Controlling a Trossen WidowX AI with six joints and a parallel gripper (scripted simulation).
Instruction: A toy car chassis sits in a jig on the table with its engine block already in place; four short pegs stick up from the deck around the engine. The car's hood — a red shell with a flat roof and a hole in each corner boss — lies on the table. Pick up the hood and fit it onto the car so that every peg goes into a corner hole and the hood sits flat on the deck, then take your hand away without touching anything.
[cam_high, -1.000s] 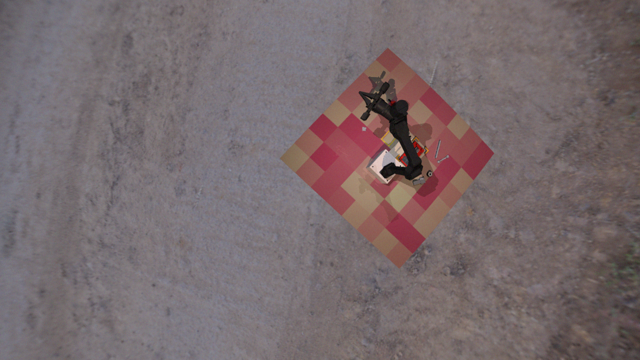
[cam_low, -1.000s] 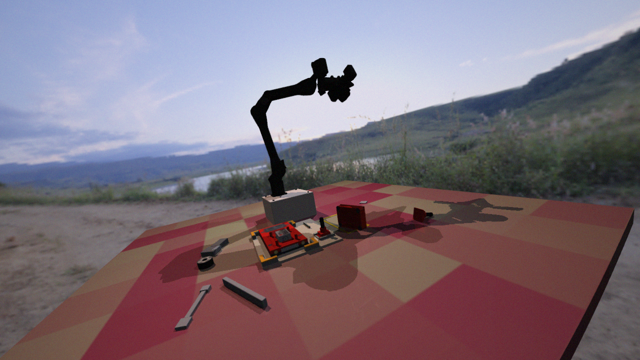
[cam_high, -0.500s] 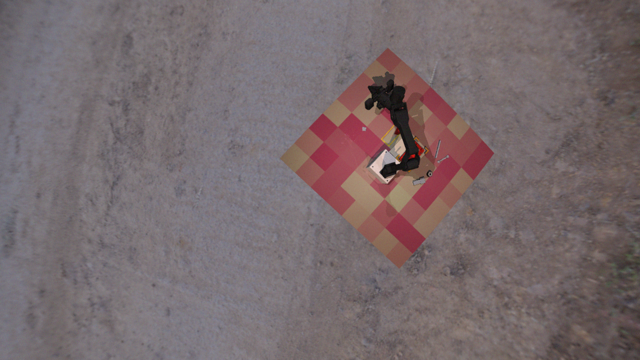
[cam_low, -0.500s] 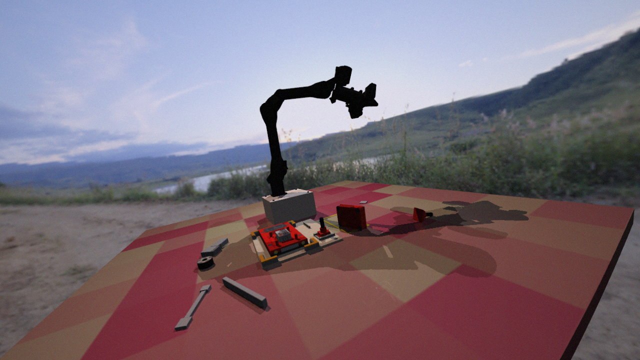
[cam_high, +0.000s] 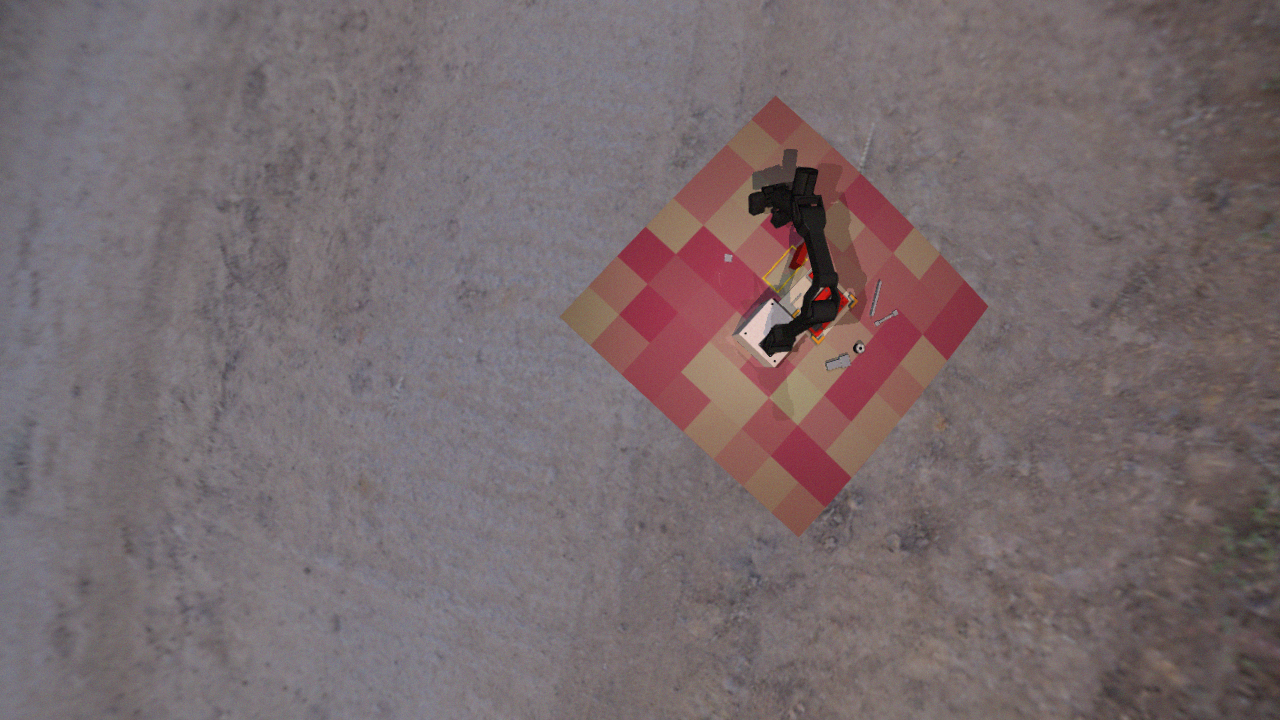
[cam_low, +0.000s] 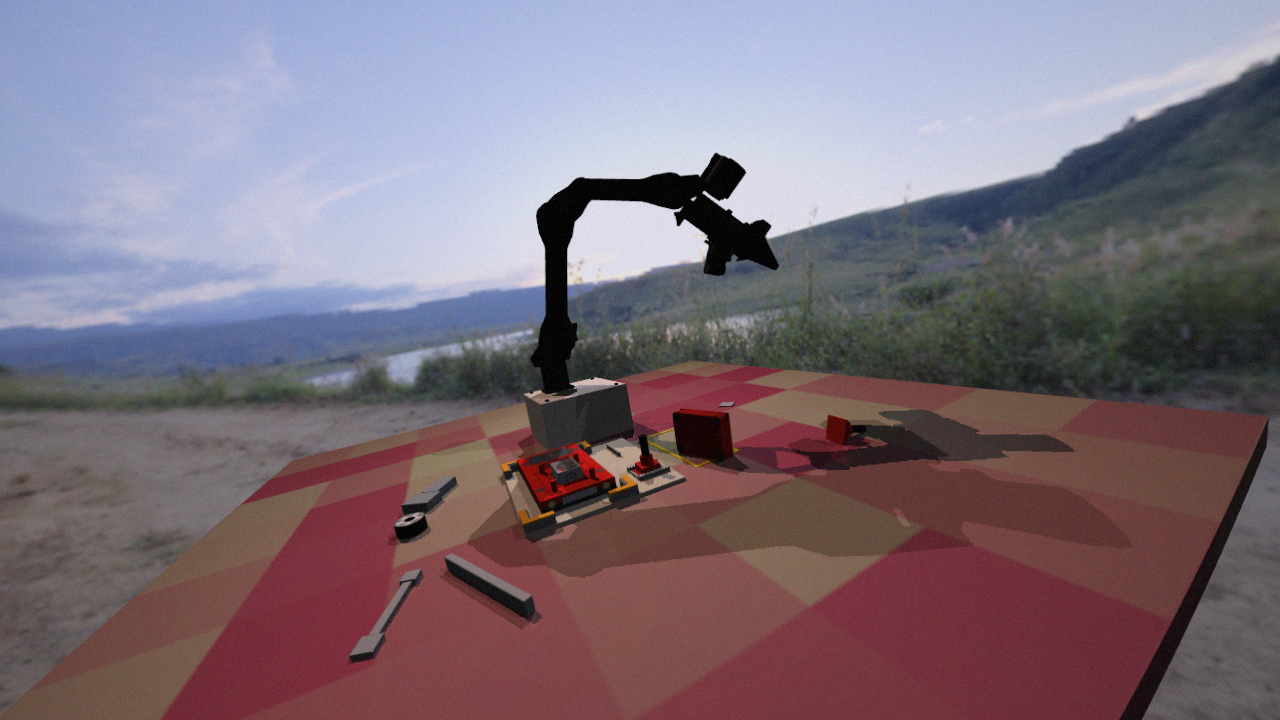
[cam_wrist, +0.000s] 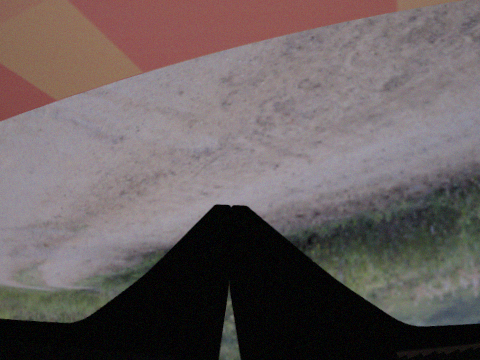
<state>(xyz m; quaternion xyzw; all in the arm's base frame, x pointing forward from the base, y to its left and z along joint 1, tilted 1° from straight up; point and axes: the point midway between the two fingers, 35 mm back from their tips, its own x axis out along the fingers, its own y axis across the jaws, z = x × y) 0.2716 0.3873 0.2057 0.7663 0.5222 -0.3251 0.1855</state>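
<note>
My gripper tip is now 260 mm to the left of the red hood, 240 mm above it and 80 mm short of it. From my gripper tip the other things lie so: grey bar: 610 mm to the right, 270 mm below, 210 mm ahead.
</note>
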